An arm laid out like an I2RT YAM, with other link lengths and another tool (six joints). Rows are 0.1 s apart.
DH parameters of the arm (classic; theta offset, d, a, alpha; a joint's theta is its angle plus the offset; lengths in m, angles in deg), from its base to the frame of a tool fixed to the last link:
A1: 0 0.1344 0.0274 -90
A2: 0 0 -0.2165 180
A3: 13.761 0 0.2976 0
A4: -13.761 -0.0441 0.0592 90
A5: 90 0.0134 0 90
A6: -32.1 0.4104 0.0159 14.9
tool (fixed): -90 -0.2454 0 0
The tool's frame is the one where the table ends.
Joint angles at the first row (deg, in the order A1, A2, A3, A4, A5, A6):
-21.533, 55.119, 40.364, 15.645, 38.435, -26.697
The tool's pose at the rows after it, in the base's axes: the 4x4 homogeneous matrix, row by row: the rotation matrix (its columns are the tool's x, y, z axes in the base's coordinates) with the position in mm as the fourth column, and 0 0 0 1 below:
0.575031 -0.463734 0.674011 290.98; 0.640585 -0.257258 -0.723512 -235.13; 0.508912 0.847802 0.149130 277.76; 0 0 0 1
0.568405 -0.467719 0.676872 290.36; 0.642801 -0.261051 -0.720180 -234.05; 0.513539 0.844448 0.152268 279.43; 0 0 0 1
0.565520 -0.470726 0.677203 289.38; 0.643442 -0.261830 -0.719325 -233.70; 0.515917 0.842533 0.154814 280.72; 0 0 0 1
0.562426 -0.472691 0.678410 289.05; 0.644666 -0.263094 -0.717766 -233.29; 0.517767 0.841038 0.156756 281.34; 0 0 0 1
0.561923 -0.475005 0.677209 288.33; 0.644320 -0.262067 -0.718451 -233.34; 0.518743 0.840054 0.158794 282.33; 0 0 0 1
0.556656 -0.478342 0.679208 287.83; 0.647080 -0.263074 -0.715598 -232.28; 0.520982 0.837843 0.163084 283.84; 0 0 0 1
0.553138 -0.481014 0.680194 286.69; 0.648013 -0.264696 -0.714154 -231.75; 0.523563 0.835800 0.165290 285.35; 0 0 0 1
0.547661 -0.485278 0.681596 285.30; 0.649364 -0.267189 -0.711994 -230.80; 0.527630 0.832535 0.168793 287.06; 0 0 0 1
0.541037 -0.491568 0.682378 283.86; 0.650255 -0.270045 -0.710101 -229.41; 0.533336 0.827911 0.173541 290.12; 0 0 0 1
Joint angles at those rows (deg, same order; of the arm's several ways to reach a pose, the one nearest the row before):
-21.533, 54.609, 40.259, 15.317, 38.229, -26.480
-21.490, 53.989, 40.211, 14.876, 37.973, -26.198
-21.533, 53.542, 40.158, 14.615, 37.857, -26.076
-21.532, 53.252, 40.078, 14.503, 37.725, -25.978
-21.578, 53.065, 40.102, 14.417, 37.746, -25.954
-21.490, 52.565, 39.989, 14.286, 37.609, -25.881
-21.532, 52.012, 39.947, 13.877, 37.439, -25.729
-21.538, 51.275, 39.830, 13.421, 37.244, -25.489
-21.453, 50.518, 39.958, 12.758, 37.156, -25.152

